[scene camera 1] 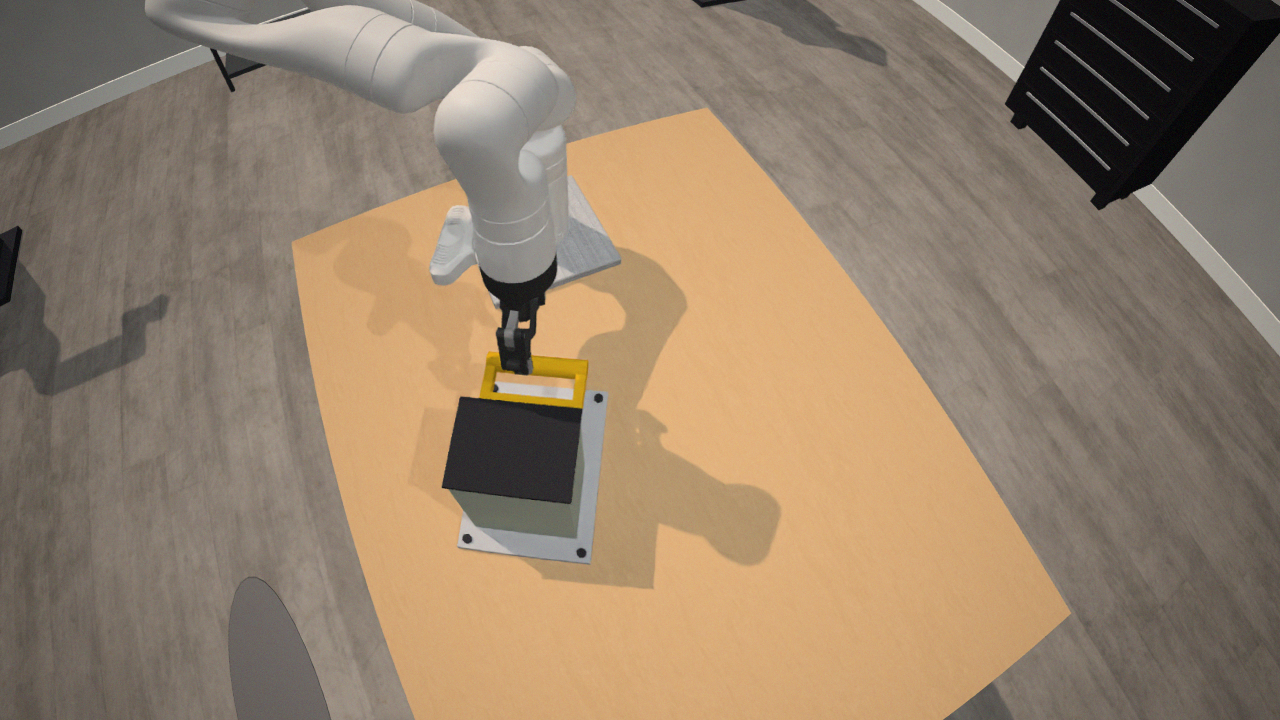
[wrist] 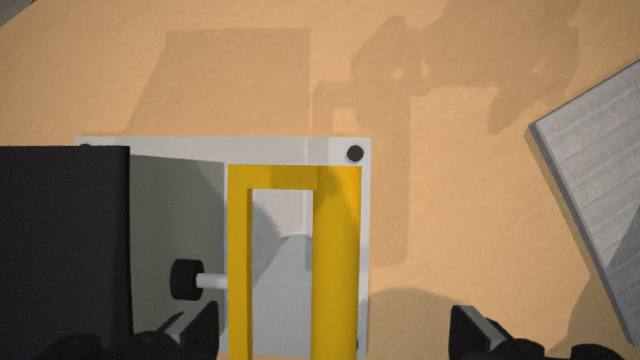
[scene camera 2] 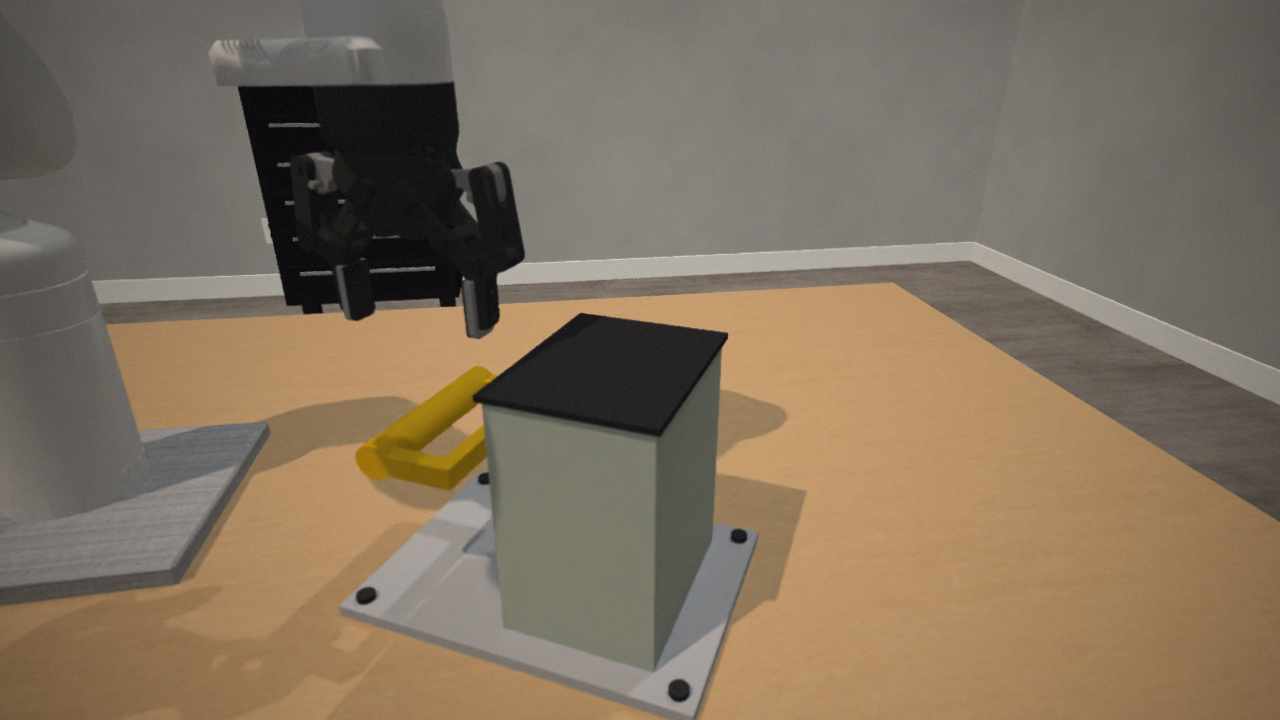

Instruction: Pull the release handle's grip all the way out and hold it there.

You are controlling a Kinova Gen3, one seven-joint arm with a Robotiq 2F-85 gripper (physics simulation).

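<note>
The release handle is a yellow frame whose round grip bar [scene camera 1: 559, 366] [scene camera 2: 429, 417] [wrist: 336, 240] stands out from the side of a grey-green housing [scene camera 1: 514, 447] [scene camera 2: 572, 528] [wrist: 60, 240] with a black top. A thin pale rod [wrist: 212, 281] runs from a black collar [wrist: 187, 279] on the housing to the frame. My gripper [scene camera 1: 516, 368] [scene camera 2: 418, 324] [wrist: 334, 330] is open and empty, pointing down above the grip, with its tips higher than the bar. In the wrist view one finger shows on each side of the bar. The bar's near end is cut off there.
The housing stands on a pale base plate [scene camera 1: 594, 465] [scene camera 2: 447, 600] [wrist: 225, 147] with black bolts. The arm's grey mounting board [scene camera 1: 590, 241] [scene camera 2: 134, 546] [wrist: 595, 150] lies beyond the handle, on the side away from the housing. A black drawer cabinet [scene camera 1: 1118, 89] [scene camera 2: 277, 214] stands off the table.
</note>
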